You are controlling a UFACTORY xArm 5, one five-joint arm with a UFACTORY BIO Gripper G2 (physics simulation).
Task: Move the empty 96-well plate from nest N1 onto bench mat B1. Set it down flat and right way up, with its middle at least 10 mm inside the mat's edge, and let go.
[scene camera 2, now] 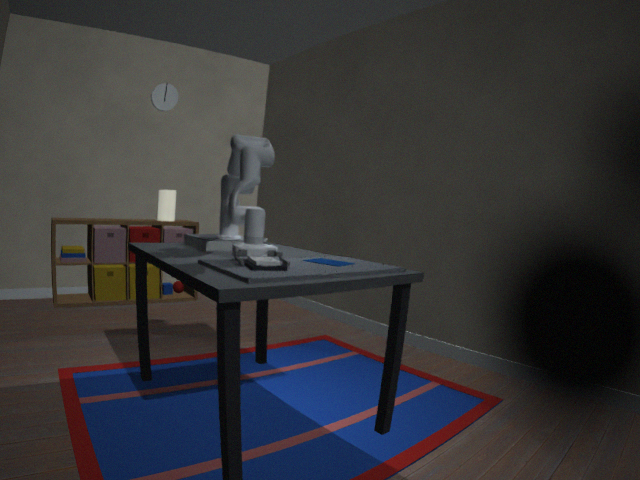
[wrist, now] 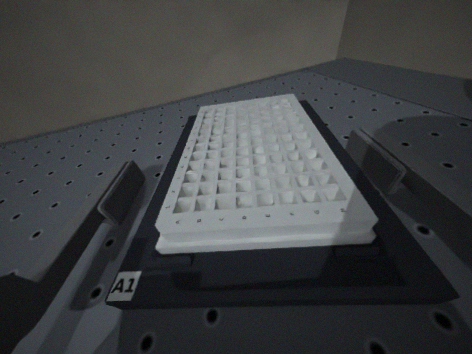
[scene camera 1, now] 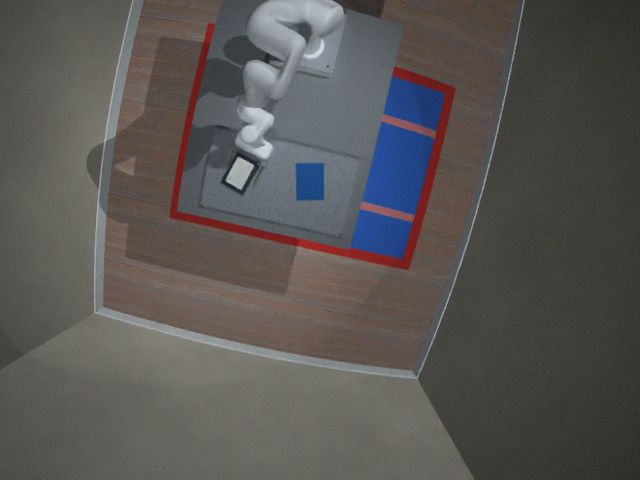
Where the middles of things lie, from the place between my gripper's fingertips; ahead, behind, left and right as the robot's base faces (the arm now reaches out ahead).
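Labels:
White 96-well plate (wrist: 256,174): my hand 10 mm to the left of it, 10 mm past it, 10 mm below it. From my hand: black nest N1 (wrist: 299,276), 10 mm behind, 10 mm to the right; blue bench mat B1 (scene camera 1: 309,176), 60 mm behind, 310 mm to the left, 10 mm below.

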